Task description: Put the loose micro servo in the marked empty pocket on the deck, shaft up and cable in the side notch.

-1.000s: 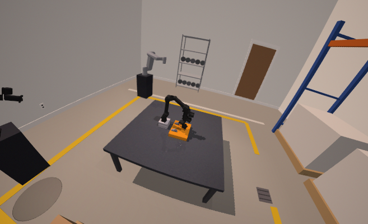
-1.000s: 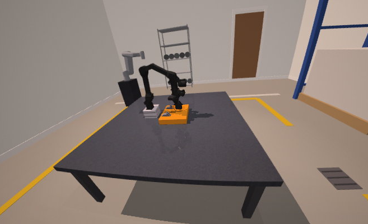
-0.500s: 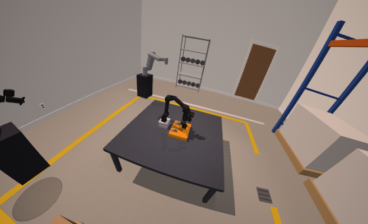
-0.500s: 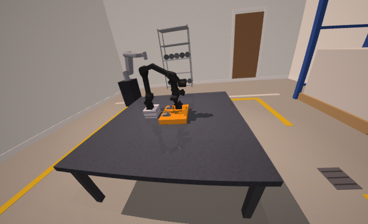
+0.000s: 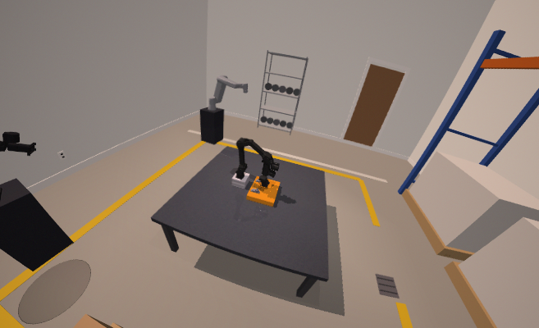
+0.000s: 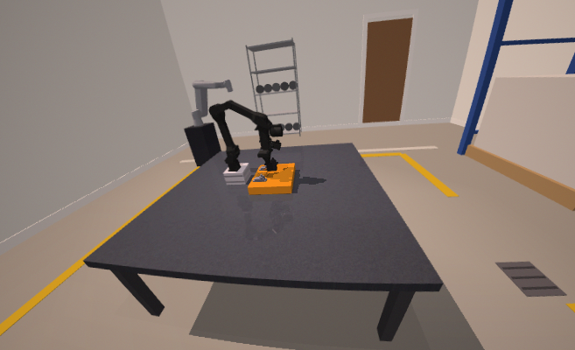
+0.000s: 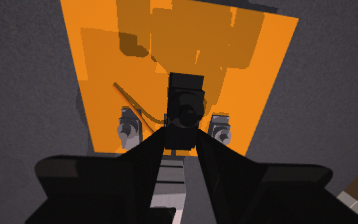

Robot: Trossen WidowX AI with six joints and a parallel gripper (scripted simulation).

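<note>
Right now the orange robot deck is 60 mm ahead of my gripper tip, 10 mm to the left of it and 100 mm below it.
</note>
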